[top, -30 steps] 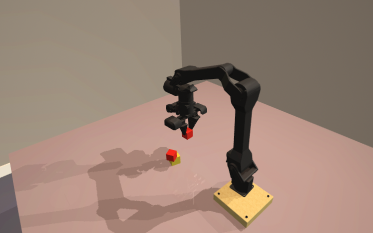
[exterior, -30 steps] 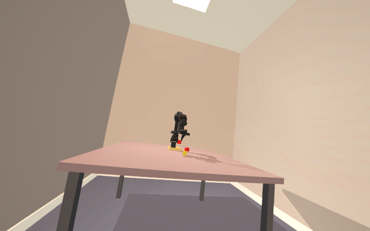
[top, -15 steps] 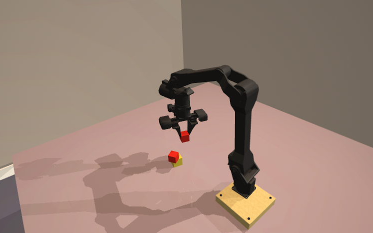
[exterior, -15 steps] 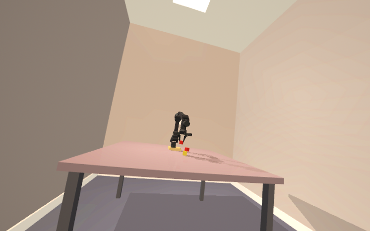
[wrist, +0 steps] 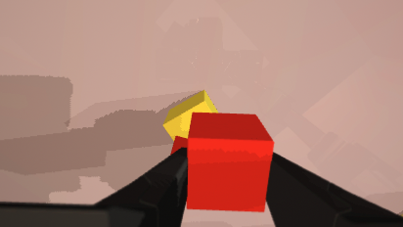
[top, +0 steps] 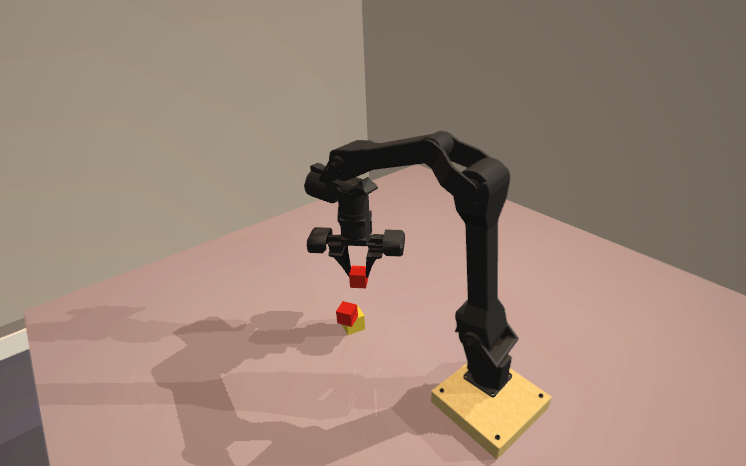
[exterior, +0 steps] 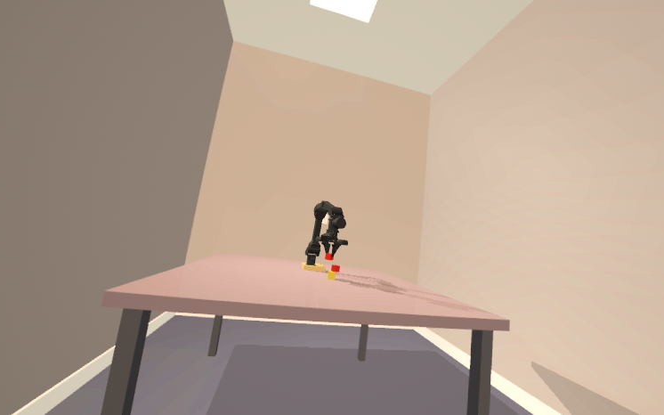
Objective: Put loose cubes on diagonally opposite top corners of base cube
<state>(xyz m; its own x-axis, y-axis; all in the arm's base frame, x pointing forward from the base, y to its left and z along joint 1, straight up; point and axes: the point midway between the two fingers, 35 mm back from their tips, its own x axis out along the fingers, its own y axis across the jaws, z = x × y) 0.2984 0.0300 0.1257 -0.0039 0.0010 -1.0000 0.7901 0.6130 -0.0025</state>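
Now: the yellow base cube 10 cm below my gripper tip and 3 cm to the left of it.
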